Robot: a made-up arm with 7 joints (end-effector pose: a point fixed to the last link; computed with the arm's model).
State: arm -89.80 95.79 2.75 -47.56 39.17 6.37 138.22
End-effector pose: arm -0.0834 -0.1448 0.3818 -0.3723 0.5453 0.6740 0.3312
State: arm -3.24 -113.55 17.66 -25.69 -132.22 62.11 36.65
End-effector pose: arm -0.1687 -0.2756 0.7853 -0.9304 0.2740 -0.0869 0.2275
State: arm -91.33 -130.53 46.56 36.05 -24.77 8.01 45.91
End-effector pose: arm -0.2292 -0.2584 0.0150 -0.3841 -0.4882 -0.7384 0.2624
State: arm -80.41 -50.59 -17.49 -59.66 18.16 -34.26 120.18
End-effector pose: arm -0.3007 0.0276 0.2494 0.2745 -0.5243 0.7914 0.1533
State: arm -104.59 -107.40 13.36 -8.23 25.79 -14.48 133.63
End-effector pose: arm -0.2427 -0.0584 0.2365 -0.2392 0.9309 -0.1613 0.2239
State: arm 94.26 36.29 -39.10 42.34 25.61 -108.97 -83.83
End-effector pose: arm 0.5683 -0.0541 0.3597 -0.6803 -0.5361 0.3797 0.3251
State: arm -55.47 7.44 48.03 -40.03 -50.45 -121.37 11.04
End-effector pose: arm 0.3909 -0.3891 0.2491 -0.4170 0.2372 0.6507 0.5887
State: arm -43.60 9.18 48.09 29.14 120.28 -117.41 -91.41
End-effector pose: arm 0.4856 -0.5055 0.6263 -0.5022 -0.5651 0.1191 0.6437
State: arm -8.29 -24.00 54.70 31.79 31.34 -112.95 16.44
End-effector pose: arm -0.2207 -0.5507 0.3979 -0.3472 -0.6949 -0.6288 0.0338
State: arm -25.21 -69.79 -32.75 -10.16 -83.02 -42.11 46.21
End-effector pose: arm 0.0085 0.0941 0.2868 0.6182 0.4026 -0.6204 0.2660
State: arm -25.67 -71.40 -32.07 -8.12 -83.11 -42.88 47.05
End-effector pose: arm 0.0186 0.0931 0.2866 0.6334 0.3895 -0.6204 0.2495
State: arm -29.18 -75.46 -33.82 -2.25 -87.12 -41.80 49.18
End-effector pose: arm 0.0686 0.0689 0.2708 0.6824 0.3147 -0.6277 0.2032
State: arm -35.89 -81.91 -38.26 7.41 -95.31 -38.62 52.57
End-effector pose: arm 0.1406 -0.0037 0.2478 0.7465 0.1782 -0.6307 0.1149
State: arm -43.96 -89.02 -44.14 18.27 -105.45 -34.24 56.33
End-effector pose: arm 0.1824 -0.1145 0.2243 0.7854 0.0253 -0.6184 0.0032
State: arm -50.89 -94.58 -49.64 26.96 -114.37 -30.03 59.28
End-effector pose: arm 0.1813 -0.2092 0.1997 -0.7892 0.0926 0.6009 0.0869
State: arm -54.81 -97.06 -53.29 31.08 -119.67 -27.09 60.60
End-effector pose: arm 0.1713 -0.2563 0.1849 -0.7820 0.1534 0.5912 0.1241
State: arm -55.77 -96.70 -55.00 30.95 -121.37 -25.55 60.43
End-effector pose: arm 0.1722 -0.2653 0.1852 -0.7808 0.1682 0.5906 0.1152
